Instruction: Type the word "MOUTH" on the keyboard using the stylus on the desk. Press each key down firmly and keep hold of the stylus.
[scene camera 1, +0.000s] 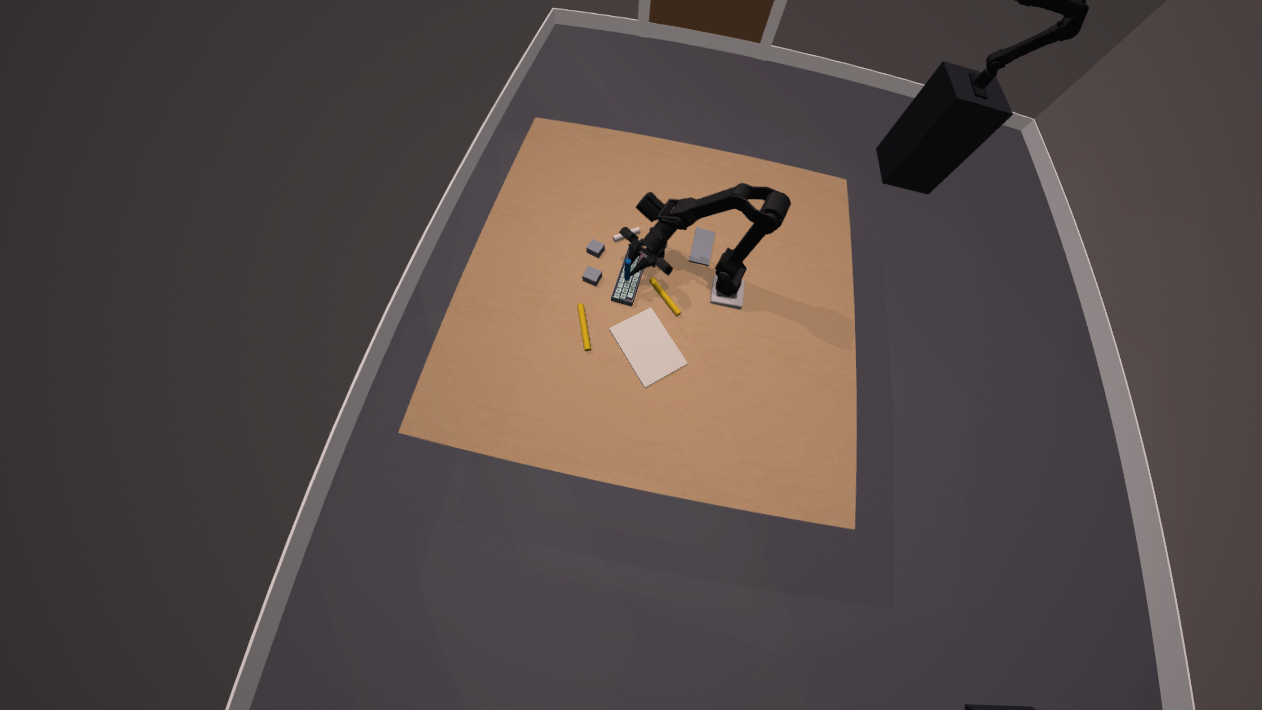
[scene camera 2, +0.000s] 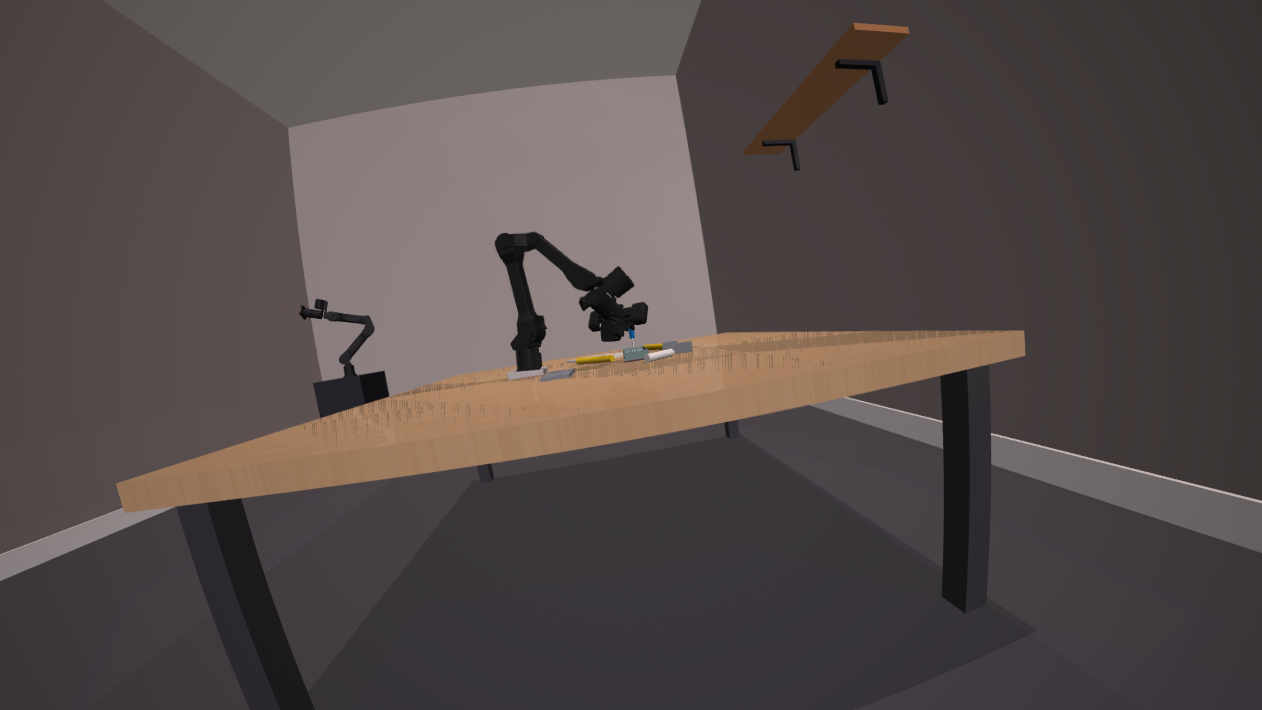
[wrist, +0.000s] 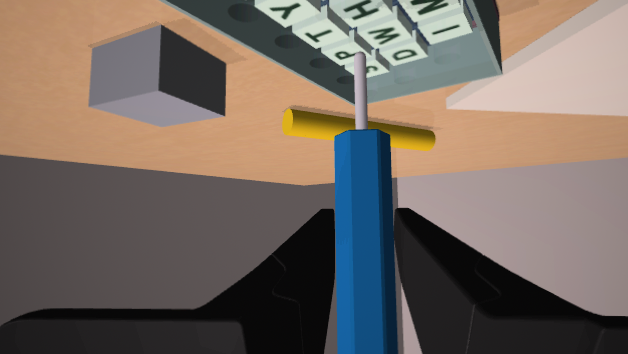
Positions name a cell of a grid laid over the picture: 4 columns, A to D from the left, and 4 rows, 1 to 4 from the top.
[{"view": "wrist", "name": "gripper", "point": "C3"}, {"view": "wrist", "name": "blue stylus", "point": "C4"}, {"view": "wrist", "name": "white sheet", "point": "D1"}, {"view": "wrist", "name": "grey block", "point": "A1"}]
